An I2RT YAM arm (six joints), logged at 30 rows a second.
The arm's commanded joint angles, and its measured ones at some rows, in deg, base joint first. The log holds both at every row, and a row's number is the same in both.
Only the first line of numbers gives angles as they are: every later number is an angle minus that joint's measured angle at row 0.
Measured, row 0: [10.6 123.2 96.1 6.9 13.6 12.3]
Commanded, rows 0 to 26: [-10.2 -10.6 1.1 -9.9 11.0 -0.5]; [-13.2 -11.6 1.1 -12.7 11.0 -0.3]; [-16.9 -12.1 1.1 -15.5 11.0 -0.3]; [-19.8 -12.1 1.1 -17.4 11.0 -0.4]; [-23.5 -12.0 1.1 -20.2 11.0 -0.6]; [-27.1 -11.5 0.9 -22.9 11.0 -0.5]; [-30.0 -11.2 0.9 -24.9 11.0 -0.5]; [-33.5 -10.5 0.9 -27.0 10.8 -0.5]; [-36.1 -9.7 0.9 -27.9 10.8 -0.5]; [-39.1 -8.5 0.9 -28.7 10.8 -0.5]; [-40.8 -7.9 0.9 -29.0 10.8 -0.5]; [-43.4 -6.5 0.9 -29.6 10.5 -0.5]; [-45.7 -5.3 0.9 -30.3 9.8 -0.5]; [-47.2 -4.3 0.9 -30.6 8.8 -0.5]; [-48.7 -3.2 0.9 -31.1 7.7 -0.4]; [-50.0 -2.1 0.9 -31.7 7.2 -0.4]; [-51.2 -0.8 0.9 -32.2 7.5 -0.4]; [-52.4 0.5 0.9 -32.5 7.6 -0.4]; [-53.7 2.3 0.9 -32.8 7.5 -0.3]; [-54.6 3.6 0.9 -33.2 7.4 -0.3]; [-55.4 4.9 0.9 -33.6 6.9 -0.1]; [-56.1 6.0 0.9 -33.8 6.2 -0.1]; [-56.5 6.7 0.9 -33.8 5.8 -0.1]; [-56.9 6.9 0.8 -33.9 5.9 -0.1]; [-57.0 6.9 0.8 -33.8 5.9 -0.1]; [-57.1 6.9 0.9 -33.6 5.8 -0.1]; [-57.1 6.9 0.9 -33.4 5.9 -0.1]
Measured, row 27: [-57.2 6.8 1.2 -33.7 6.9 -0.2]
